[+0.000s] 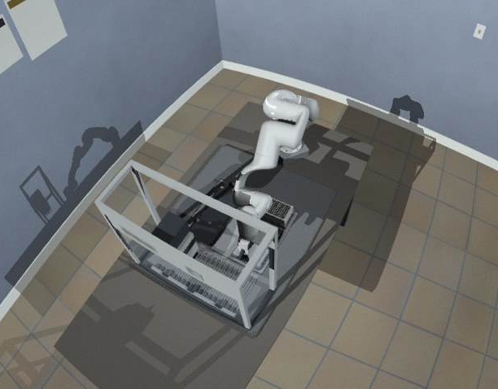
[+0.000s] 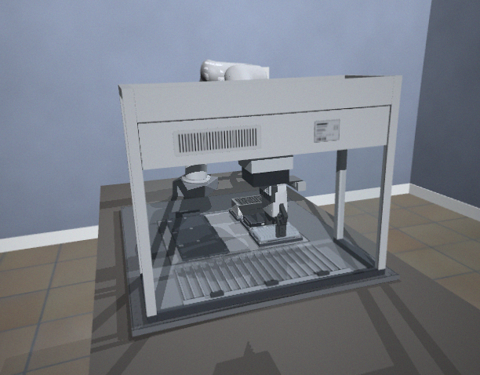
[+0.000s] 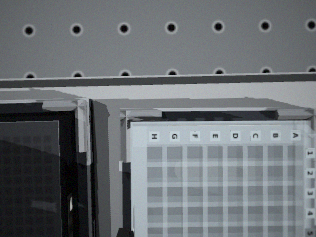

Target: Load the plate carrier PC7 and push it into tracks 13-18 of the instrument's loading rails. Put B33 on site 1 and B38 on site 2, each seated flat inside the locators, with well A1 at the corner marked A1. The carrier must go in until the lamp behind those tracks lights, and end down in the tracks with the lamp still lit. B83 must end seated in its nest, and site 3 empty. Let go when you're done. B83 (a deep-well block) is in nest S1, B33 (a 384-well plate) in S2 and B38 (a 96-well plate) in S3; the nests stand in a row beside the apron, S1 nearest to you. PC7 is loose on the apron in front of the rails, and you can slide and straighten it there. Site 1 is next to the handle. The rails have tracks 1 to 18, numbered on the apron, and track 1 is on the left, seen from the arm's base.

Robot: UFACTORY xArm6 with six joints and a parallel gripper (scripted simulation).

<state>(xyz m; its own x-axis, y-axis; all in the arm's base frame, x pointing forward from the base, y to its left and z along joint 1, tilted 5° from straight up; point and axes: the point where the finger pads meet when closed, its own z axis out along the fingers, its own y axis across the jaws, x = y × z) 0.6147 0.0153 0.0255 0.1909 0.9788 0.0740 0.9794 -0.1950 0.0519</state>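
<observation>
The nest S3 lies 2 cm below my hand. From my hand the other things lie so: frame post (22 cm ahead, 45 cm to the right, 22 cm above); plate carrier PC7 (14 cm behind, 22 cm to the right, 1 cm below); dark 384-well plate B33 (11 cm behind, 3 cm to the left, 1 cm below).
</observation>
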